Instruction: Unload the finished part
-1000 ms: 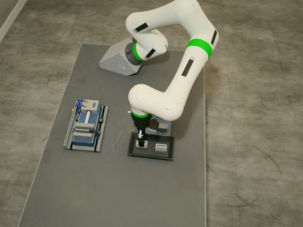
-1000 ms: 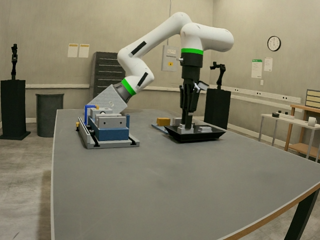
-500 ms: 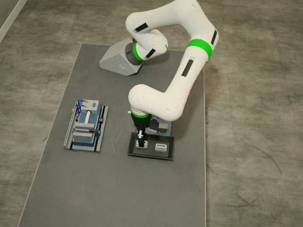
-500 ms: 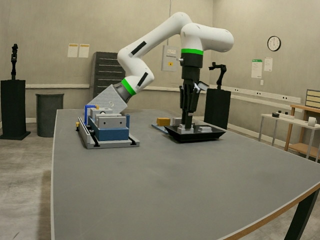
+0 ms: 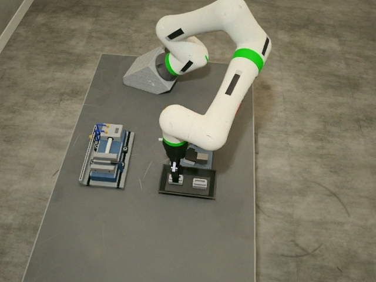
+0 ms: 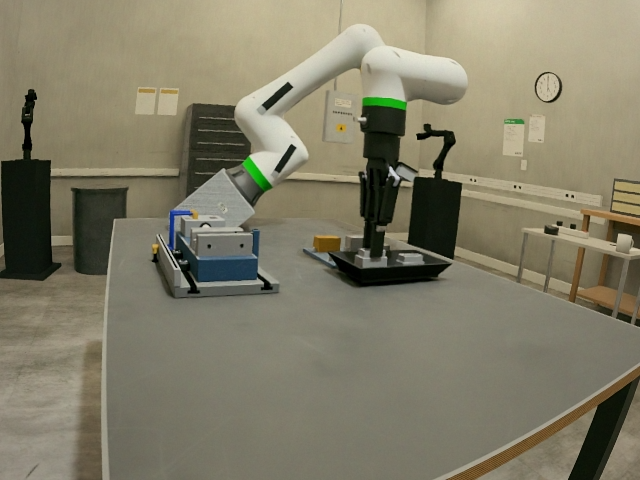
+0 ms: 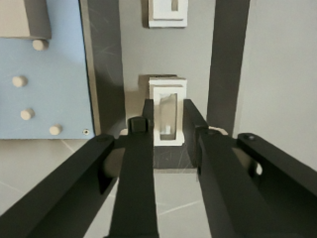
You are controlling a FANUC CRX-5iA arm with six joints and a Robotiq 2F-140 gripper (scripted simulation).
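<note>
My gripper is now 4 cm above the pocketed block. The rest, counted from my hand: orange block (22 cm behind, 4 cm to the right, 6 cm below); then light blue plate (18 cm behind, 2 cm to the left, 8 cm below); then screw rod (4 cm behind, 33 cm to the right).
</note>
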